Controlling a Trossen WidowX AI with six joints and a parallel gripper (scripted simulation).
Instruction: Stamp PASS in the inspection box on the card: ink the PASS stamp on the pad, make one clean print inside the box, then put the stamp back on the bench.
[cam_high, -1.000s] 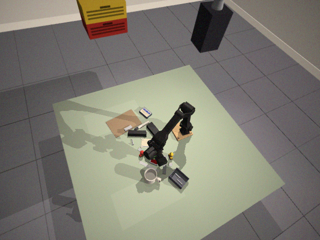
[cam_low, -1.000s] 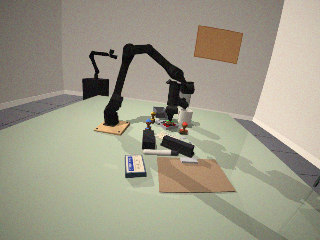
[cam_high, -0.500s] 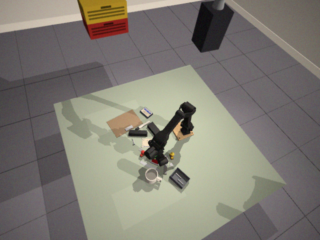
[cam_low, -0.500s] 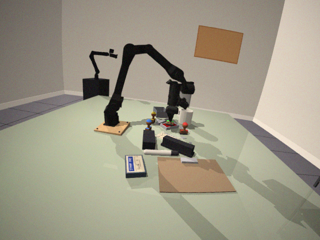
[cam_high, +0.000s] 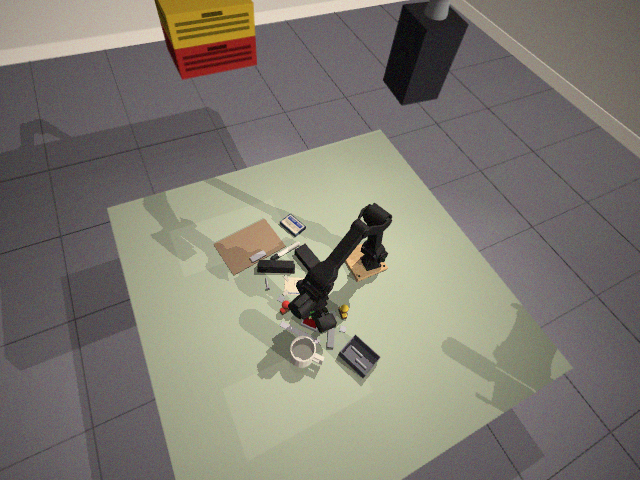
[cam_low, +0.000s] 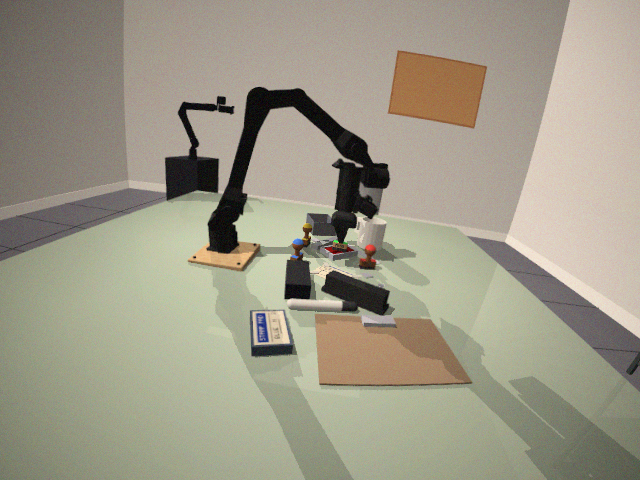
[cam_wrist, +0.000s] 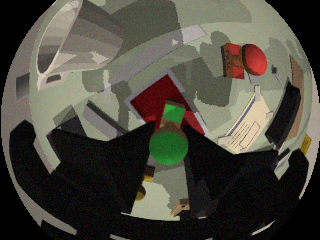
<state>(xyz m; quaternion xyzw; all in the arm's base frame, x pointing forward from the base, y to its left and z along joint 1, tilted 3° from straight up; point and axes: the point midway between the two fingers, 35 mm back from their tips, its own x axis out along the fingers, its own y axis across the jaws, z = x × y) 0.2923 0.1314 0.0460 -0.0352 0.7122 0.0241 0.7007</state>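
Right now my gripper tip is 1 cm above the green-knobbed stamp. Round my gripper tip: cream card 1 cm ahead, 13 cm to the right, 4 cm below; red ink pad 3 cm below; red-knobbed stamp 8 cm ahead, 6 cm to the right, 2 cm below.
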